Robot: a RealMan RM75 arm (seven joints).
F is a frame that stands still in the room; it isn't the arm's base.
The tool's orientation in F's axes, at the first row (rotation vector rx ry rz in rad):
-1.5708 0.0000 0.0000
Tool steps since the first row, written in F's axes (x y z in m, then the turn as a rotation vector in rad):
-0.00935 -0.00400 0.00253 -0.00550 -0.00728 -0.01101
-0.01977 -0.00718 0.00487 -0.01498 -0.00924 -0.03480
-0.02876 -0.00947 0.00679 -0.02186 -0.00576 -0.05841
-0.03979 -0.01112 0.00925 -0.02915 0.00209 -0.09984
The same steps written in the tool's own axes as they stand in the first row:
-0.00935 -0.00253 -0.00400 -0.00550 0.01101 -0.00728
-0.01977 -0.00487 -0.00718 -0.01498 0.03480 -0.00924
-0.02876 -0.00679 -0.00947 -0.02186 0.05841 -0.00576
-0.03979 -0.00925 -0.01112 -0.02915 0.09984 0.00209

